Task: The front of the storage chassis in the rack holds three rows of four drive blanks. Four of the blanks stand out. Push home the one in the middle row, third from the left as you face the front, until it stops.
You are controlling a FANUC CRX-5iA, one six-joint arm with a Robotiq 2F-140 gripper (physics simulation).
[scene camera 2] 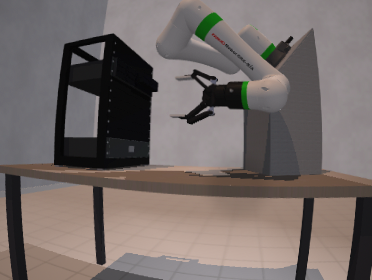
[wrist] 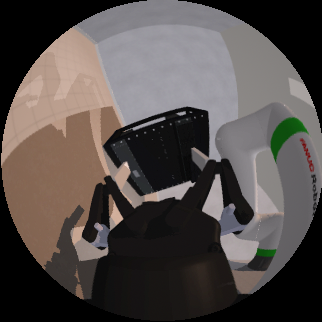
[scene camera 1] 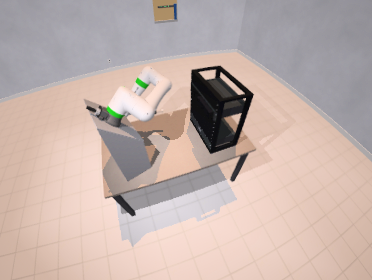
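Seen in the pictures: gripper, fingertip midpoint: [scene camera 2: 174, 97] [wrist: 159, 160] [scene camera 1: 161, 105]; arm's base, origin of the base link: [scene camera 2: 276, 63] [scene camera 1: 110, 120].
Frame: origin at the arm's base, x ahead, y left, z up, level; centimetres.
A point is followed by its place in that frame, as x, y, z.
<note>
The black rack [scene camera 1: 216, 125] @[71.2, -24.9, -16.0] [scene camera 2: 104, 110] @[77.0, 25.0, -28.7] stands upright on the table. The dark storage chassis [scene camera 2: 131, 75] @[72.5, 7.3, -8.3] [wrist: 186, 142] @[73.0, 11.0, -9.0] is in the rack's upper part. The drive blanks are too dark and small to tell apart, so the middle-row blank, third from the left, cannot be made out. A dark part juts from the chassis front at its far side in scene camera 2's view. My gripper [scene camera 2: 180, 97] @[46.8, 28.7, -24.8] [wrist: 159, 160] @[46.8, 28.7, -24.8] is open and empty. It points at the rack front, with a gap between, and sits a little lower than the chassis. In scene camera 1's view the arm mostly hides it.
A grey unit [scene camera 2: 120, 148] @[74.4, 11.7, -44.2] [wrist: 127, 157] @[74.6, 13.0, -43.2] with a pale square sits low in the rack. The grey pedestal [scene camera 1: 122, 152] @[0.1, -15.8, -17.4] [scene camera 2: 307, 115] @[-6.6, 21.1, -29.7] carries the arm at the table's other end. The table [scene camera 1: 175, 155] @[41.2, -11.0, -53.7] [scene camera 2: 200, 189] @[35.0, 51.9, -55.0] has a front edge towards scene camera 2. Walls stand behind.
</note>
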